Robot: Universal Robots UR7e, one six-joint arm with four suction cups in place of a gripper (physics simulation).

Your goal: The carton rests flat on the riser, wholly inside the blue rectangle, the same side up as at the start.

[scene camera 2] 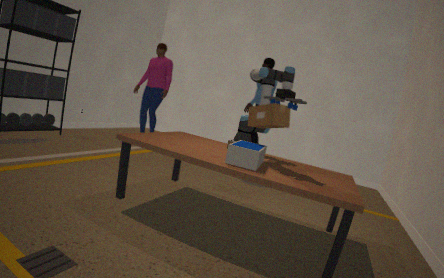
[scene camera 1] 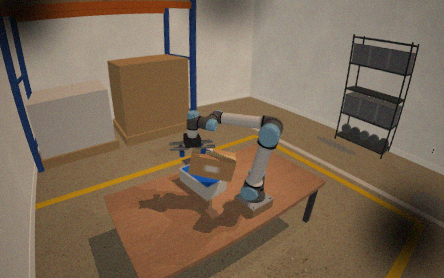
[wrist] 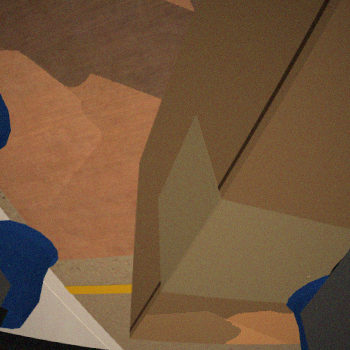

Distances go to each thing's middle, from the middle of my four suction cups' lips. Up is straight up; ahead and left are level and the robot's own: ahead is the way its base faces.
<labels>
Now: suction cup 10 cm to the left of the brown carton point(scene camera 1: 216, 164), 10 cm above it and 9 cm past it. The rest, counted from my suction cup: riser point(scene camera 2: 245, 154) (37 cm below, 16 cm to the right, 10 cm ahead).
</labels>
